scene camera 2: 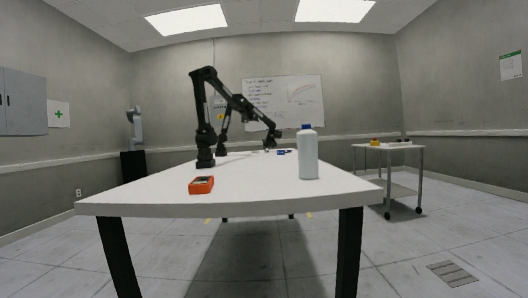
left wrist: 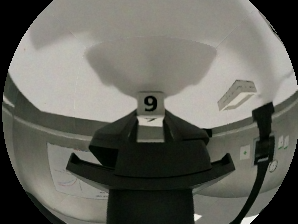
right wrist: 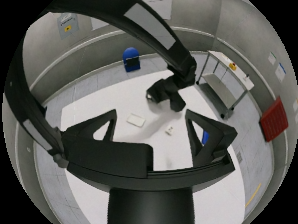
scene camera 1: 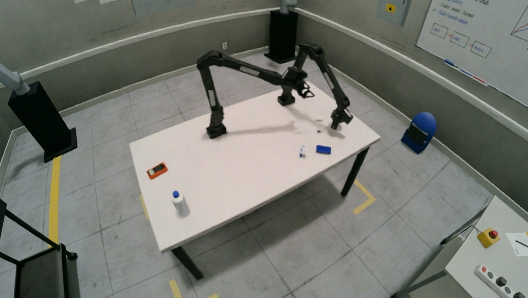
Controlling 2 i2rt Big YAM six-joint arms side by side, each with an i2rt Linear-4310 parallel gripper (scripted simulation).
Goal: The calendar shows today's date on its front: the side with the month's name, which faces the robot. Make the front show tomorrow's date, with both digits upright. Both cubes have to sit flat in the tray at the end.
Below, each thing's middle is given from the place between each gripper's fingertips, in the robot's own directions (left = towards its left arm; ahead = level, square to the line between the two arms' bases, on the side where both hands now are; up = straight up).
Labels:
I see my left gripper 110 mm past the calendar tray [left wrist: 240, 87], 80 mm to the left of it and 10 mm above it. From my left hand the other things lie so: white bottle [scene camera 2: 307, 147]: 1190 mm to the right, 60 mm above, 30 mm ahead.
Right now my right hand is 140 mm to the right of the calendar tray and 260 mm above it. Also, from my right hand: white bottle (140 mm ahead, 970 mm to the right, 190 mm below).

